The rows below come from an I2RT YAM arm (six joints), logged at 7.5 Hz.
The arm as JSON. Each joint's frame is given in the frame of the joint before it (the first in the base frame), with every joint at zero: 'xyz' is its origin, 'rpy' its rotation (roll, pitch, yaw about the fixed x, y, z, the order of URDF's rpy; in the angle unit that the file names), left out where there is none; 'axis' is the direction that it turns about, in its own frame. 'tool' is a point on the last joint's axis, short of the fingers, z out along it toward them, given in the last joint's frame.
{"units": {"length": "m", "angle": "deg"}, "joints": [
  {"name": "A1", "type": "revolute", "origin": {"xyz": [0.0, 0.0, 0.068]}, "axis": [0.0, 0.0, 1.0]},
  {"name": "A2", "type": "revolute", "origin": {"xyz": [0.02, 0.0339, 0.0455]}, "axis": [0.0, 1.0, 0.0]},
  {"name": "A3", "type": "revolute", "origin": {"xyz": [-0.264, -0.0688, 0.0]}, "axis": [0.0, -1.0, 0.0]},
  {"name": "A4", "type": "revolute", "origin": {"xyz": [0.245, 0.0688, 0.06]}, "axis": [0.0, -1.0, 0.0]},
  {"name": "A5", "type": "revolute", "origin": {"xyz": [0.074, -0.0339, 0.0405]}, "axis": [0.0, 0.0, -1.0]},
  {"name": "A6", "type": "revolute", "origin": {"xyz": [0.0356, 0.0, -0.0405]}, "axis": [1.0, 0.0, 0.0]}
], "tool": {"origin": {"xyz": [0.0, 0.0, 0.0], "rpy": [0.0, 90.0, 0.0]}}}
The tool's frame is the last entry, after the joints.
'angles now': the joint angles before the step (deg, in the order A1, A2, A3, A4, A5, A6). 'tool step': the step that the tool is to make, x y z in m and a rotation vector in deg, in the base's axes. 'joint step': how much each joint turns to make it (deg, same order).
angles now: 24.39, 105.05, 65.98, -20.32, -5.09, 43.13
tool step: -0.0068, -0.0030, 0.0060, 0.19, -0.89, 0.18
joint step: 0.02, -2.26, -1.59, 0.20, 0.08, -0.24
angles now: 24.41, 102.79, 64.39, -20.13, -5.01, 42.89
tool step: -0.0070, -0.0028, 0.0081, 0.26, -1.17, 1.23
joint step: 0.01, -2.51, -1.35, -0.10, -0.44, -1.17
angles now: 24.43, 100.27, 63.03, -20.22, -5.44, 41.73
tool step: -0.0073, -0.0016, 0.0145, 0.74, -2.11, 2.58
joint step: 0.14, -3.20, -0.72, -0.48, -1.18, -2.16
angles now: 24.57, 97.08, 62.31, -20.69, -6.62, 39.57
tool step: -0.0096, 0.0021, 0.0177, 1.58, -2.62, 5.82
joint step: 0.65, -3.50, -0.32, -0.72, -3.29, -4.04
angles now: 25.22, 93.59, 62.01, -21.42, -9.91, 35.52
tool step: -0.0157, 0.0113, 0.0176, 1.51, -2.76, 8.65
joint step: 2.50, -3.41, -0.06, -1.21, -3.89, -4.87
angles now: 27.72, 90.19, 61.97, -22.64, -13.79, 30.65
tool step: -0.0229, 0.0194, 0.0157, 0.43, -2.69, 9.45
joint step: 4.68, -3.12, 0.16, -1.88, -2.31, -4.44
